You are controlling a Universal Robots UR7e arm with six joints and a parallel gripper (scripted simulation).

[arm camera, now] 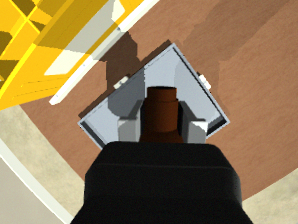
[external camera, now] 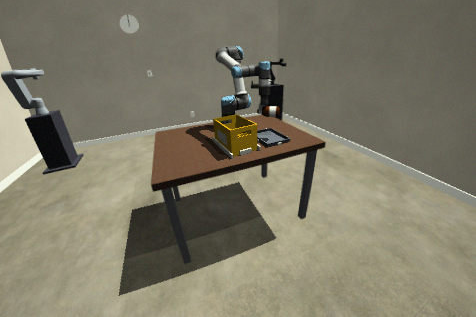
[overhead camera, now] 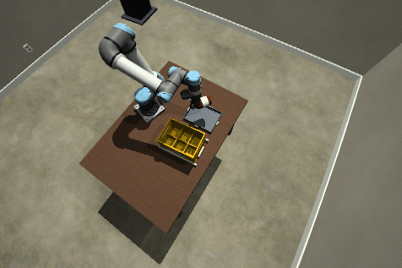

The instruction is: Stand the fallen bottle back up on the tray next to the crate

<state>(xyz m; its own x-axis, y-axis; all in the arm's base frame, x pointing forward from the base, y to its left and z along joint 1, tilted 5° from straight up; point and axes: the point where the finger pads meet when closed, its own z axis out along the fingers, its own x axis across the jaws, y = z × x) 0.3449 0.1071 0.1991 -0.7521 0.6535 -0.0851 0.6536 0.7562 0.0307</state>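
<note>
The brown bottle is 3 cm ahead of my hand, 4 cm to the left of it and 1 cm below it. From my hand the other things lie so: yellow crate 3 cm ahead, 23 cm to the right, 12 cm below; then tray 5 cm ahead, 4 cm to the left, 19 cm below.
</note>
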